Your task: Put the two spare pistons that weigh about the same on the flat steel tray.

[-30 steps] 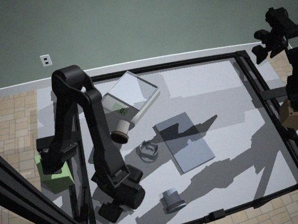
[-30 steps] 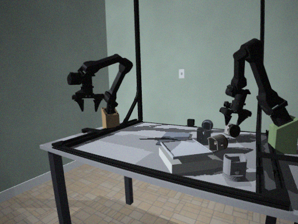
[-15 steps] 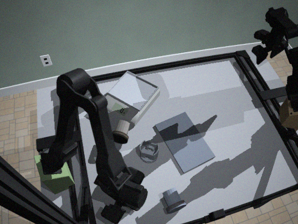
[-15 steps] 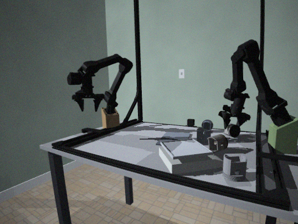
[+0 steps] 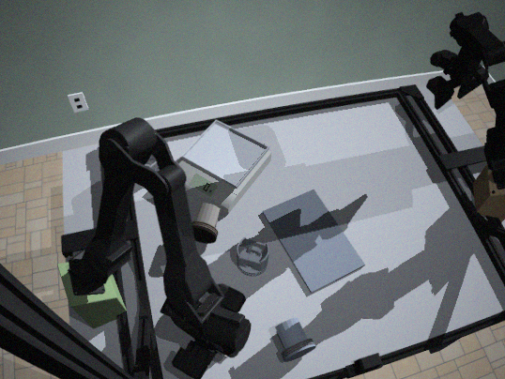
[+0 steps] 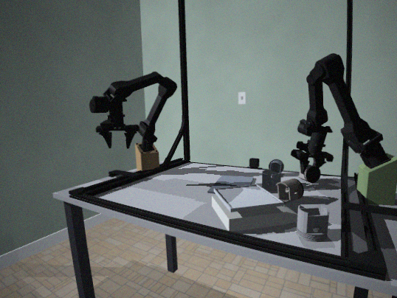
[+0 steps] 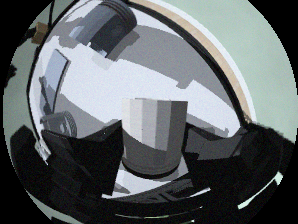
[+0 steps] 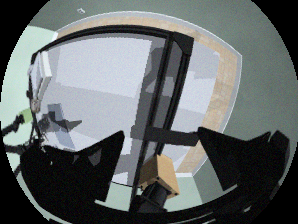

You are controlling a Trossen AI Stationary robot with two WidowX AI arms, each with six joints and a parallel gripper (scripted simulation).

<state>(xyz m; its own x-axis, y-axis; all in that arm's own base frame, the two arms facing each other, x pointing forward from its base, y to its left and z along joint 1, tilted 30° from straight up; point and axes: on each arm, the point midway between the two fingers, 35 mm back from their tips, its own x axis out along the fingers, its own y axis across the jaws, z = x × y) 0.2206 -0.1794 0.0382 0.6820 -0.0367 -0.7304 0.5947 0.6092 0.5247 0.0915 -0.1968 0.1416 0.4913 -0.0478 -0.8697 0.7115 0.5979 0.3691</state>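
Now: the white scale 460 mm ahead of my left hand, 130 mm to the right of it and 10 mm below it. The rest, counted from my left hand: flat steel tray: 280 mm to the right, 190 mm ahead, 60 mm below.
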